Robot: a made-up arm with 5 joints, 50 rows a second.
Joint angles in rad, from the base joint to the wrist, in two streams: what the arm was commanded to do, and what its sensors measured. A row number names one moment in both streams.
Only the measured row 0 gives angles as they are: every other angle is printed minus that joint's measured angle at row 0.
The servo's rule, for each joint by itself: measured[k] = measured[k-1] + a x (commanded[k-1-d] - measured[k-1]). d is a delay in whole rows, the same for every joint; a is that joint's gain. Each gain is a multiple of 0.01, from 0.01 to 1. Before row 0 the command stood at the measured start. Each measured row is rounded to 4 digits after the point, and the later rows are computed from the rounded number. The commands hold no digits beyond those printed.
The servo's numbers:
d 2
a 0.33 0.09 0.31 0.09 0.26
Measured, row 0:
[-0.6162 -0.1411 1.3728 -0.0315 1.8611]
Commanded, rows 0 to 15:
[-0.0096 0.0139 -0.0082 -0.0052 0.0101]
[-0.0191 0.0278 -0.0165 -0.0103 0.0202]
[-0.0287 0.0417 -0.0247 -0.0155 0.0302]
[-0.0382 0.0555 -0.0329 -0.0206 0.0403]
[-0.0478 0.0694 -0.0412 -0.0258 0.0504]
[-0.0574 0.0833 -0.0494 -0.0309 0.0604]
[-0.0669 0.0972 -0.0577 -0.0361 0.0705]
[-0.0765 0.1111 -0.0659 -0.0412 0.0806]
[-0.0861 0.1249 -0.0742 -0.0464 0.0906]
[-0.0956 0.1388 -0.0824 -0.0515 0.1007]
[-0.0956 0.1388 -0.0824 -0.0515 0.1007]
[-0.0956 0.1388 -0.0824 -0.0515 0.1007]
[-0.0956 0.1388 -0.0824 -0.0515 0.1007]
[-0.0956 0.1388 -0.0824 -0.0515 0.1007]
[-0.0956 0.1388 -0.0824 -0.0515 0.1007]
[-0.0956 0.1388 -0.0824 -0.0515 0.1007]
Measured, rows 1 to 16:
[0.0000 0.0000 0.0000 0.0000 0.0000]
[0.0000 0.0000 0.0000 0.0000 0.0000]
[-0.0032 0.0013 -0.0025 -0.0005 0.0026]
[-0.0084 0.0037 -0.0068 -0.0014 0.0072]
[-0.0151 0.0071 -0.0123 -0.0027 0.0132]
[-0.0227 0.0115 -0.0187 -0.0043 0.0202]
[-0.0310 0.0167 -0.0257 -0.0062 0.0281]
[-0.0397 0.0227 -0.0330 -0.0084 0.0365]
[-0.0487 0.0294 -0.0407 -0.0109 0.0453]
[-0.0579 0.0368 -0.0485 -0.0136 0.0545]
[-0.0672 0.0447 -0.0565 -0.0166 0.0639]
[-0.0766 0.0532 -0.0645 -0.0197 0.0735]
[-0.0829 0.0609 -0.0700 -0.0226 0.0806]
[-0.0871 0.0679 -0.0738 -0.0252 0.0858]
[-0.0899 0.0743 -0.0765 -0.0276 0.0897]
[-0.0918 0.0801 -0.0783 -0.0298 0.0926]

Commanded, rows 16 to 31:
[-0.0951 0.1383 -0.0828 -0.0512 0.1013]
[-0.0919 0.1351 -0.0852 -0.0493 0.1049]
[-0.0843 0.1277 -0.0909 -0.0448 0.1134]
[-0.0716 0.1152 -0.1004 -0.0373 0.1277]
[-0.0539 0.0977 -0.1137 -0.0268 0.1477]
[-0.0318 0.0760 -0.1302 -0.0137 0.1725]
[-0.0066 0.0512 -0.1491 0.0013 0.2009]
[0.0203 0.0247 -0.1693 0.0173 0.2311]
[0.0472 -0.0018 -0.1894 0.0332 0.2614]
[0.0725 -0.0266 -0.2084 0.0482 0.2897]
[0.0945 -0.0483 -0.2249 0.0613 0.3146]
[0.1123 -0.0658 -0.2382 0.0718 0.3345]
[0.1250 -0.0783 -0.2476 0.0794 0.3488]
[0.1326 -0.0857 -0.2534 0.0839 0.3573]
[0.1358 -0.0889 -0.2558 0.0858 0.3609]
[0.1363 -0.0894 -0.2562 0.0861 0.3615]
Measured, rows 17 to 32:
[-0.0931 0.0854 -0.0796 -0.0318 0.0947]
[-0.0939 0.0902 -0.0805 -0.0336 0.0963]
[-0.0943 0.0945 -0.0812 -0.0352 0.0976]
[-0.0935 0.0982 -0.0824 -0.0365 0.0995]
[-0.0905 0.1009 -0.0850 -0.0372 0.1031]
[-0.0843 0.1022 -0.0898 -0.0372 0.1095]
[-0.0743 0.1018 -0.0972 -0.0363 0.1194]
[-0.0603 0.0995 -0.1074 -0.0343 0.1332]
[-0.0426 0.0952 -0.1203 -0.0311 0.1508]
[-0.0218 0.0889 -0.1355 -0.0267 0.1717]
[0.0010 0.0807 -0.1522 -0.0213 0.1950]
[0.0246 0.0710 -0.1696 -0.0150 0.2196]
[0.0477 0.0603 -0.1867 -0.0081 0.2443]
[0.0690 0.0490 -0.2027 -0.0009 0.2678]
[0.0875 0.0375 -0.2166 0.0063 0.2889]
[0.1024 0.0264 -0.2280 0.0133 0.3067]

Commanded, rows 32 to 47:
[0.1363 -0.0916 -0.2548 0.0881 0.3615]
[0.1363 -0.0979 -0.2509 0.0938 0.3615]
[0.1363 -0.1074 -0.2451 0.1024 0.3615]
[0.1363 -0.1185 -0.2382 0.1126 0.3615]
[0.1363 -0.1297 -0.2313 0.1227 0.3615]
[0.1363 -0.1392 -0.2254 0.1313 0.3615]
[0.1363 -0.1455 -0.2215 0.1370 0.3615]
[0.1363 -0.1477 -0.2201 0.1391 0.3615]
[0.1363 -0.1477 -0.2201 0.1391 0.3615]
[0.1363 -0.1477 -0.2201 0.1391 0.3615]
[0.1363 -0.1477 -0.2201 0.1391 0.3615]
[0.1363 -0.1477 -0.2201 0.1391 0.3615]
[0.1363 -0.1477 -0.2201 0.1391 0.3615]
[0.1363 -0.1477 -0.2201 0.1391 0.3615]
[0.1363 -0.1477 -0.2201 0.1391 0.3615]
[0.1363 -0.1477 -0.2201 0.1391 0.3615]
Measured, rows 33 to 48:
[0.1134 0.0160 -0.2366 0.0198 0.3208]
[0.1210 0.0065 -0.2427 0.0258 0.3314]
[0.1260 -0.0023 -0.2465 0.0314 0.3392]
[0.1294 -0.0109 -0.2479 0.0370 0.3450]
[0.1317 -0.0196 -0.2470 0.0429 0.3493]
[0.1332 -0.0285 -0.2443 0.0492 0.3525]
[0.1342 -0.0376 -0.2403 0.0558 0.3548]
[0.1349 -0.0467 -0.2357 0.0626 0.3565]
[0.1354 -0.0556 -0.2313 0.0693 0.3578]
[0.1357 -0.0639 -0.2278 0.0756 0.3588]
[0.1359 -0.0714 -0.2254 0.0813 0.3595]
[0.1360 -0.0783 -0.2238 0.0865 0.3600]
[0.1361 -0.0845 -0.2227 0.0912 0.3604]
[0.1362 -0.0902 -0.2219 0.0955 0.3607]
[0.1362 -0.0954 -0.2213 0.0994 0.3609]
[0.1362 -0.1001 -0.2209 0.1030 0.3611]

